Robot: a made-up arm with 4 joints.
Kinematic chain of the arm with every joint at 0, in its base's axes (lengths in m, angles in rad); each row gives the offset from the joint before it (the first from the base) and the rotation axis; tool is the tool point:
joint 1: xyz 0 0 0.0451 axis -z
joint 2: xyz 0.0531 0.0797 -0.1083 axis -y
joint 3: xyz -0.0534 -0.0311 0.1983 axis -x
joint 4: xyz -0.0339 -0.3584 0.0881 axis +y
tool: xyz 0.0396 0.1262 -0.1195
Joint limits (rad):
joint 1: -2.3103..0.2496
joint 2: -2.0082..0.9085
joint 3: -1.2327..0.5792
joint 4: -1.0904..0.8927
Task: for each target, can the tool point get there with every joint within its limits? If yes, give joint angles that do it. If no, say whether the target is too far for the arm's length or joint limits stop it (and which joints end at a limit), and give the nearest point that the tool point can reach.
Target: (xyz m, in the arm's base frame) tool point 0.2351 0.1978 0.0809
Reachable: yes | joints -1.3397 -1.1818 0.2993 0.1019
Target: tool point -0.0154 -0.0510 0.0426
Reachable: yes | joints -0.4064 -1.0101 -1.0588 0.7178
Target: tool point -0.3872 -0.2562 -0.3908
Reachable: no: joint limits stop it (at a limit: joint 1, joint 2, joint 4) | nearest point -0.1873 -0.1332 -0.1032 | short by 0.371 m
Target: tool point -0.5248 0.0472 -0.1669
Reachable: no: joint limits stop it (at a limit: joint 1, joint 2, joint 3, joint 4) | nearest point -0.3169 -0.0796 0.0051 | short by 0.298 m
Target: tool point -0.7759 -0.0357 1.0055
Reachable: no: too far | nearest point -0.1977 -0.0616 0.2448 | short by 0.956 m
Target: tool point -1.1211 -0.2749 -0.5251
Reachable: no: too far | nearest point -0.3169 -0.0796 0.0051 | short by 0.983 m
